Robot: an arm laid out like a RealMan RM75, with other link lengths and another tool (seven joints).
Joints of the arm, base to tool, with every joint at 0 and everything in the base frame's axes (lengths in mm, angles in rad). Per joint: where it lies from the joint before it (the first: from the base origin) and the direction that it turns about. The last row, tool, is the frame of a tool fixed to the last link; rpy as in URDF.
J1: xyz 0 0 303.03 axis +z
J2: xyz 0 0 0 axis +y
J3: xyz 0 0 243.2 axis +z
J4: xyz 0 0 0 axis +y
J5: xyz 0 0 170.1 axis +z
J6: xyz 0 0 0 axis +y
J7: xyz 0 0 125.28 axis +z
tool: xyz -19 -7 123 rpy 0 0.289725 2.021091
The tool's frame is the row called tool.
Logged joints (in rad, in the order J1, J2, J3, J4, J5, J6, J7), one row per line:
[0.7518 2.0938 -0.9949 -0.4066 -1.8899 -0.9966 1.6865]
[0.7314 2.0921 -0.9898 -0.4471 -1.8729 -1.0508 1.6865]
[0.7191 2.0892 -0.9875 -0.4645 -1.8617 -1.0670 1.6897]
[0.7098 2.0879 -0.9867 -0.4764 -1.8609 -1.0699 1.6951]
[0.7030 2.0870 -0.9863 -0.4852 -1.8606 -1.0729 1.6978]
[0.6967 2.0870 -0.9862 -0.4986 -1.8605 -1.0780 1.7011]
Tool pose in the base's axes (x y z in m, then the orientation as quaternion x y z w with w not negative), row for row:
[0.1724 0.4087 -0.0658 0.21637 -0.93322 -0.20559 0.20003]
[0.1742 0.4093 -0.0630 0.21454 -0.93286 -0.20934 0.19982]
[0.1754 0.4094 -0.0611 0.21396 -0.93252 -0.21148 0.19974]
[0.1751 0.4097 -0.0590 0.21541 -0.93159 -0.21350 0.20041]
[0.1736 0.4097 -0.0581 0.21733 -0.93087 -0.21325 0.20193]
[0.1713 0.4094 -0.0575 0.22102 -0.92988 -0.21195 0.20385]
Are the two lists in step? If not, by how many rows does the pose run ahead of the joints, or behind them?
The pose runs 2 rows ahead of the joints: the pose in row i belongs to the joints in row i + 2.
